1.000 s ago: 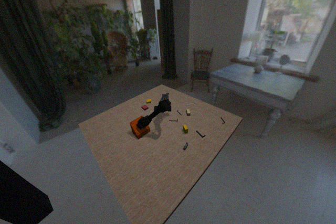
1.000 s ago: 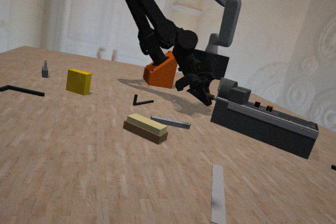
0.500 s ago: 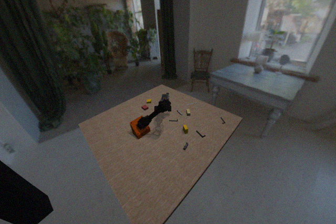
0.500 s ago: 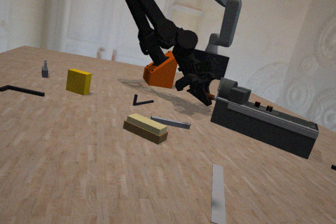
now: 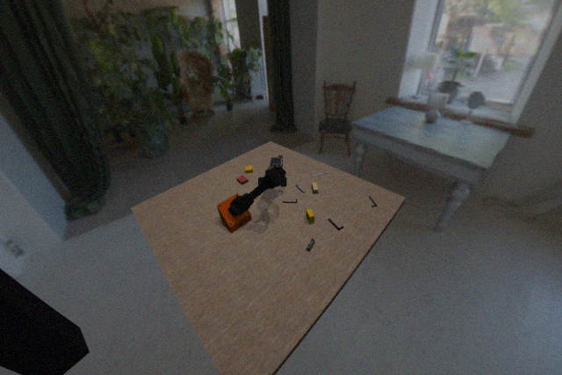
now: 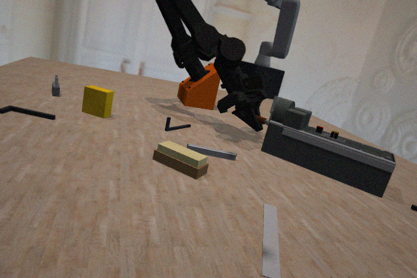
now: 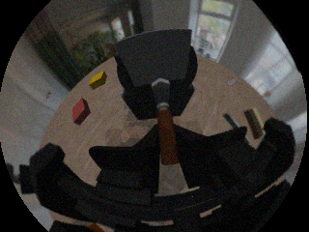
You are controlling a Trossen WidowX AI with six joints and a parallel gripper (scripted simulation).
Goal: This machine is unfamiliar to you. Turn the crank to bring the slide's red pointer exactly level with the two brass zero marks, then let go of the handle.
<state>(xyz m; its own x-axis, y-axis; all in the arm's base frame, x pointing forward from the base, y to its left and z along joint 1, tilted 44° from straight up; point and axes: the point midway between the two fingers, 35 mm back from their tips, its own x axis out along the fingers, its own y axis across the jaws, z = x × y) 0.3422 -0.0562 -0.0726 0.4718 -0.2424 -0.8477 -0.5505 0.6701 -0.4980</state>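
Now: gripper tip 2 cm past the brown crank handle, 1 cm to the left of it and 3 cm below it. Round my gripper tip: red pointer: 11 cm ahead, 7 cm to the left, 5 cm above; then red block: 7 cm behind, 25 cm to the left, 2 cm below; then grey bar: 8 cm ahead, 17 cm to the right, 3 cm below.
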